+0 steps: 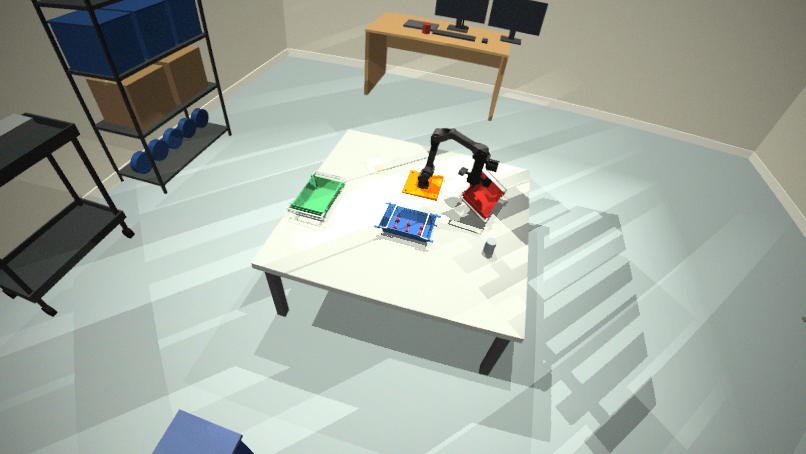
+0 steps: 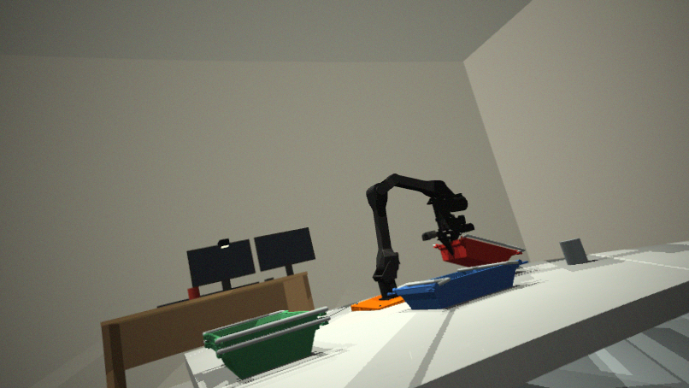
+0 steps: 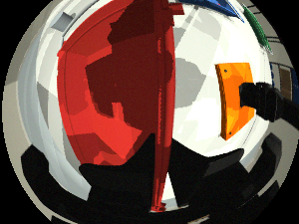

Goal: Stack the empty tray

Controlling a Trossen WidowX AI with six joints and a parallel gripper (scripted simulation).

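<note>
My gripper tip is 30 mm short of the red tray and 80 mm to the right of it. Also, from my gripper tip: paper 150 mm behind, 610 mm to the right, 100 mm below; then grey cup 350 mm ahead, 150 mm to the left, 70 mm below.
</note>
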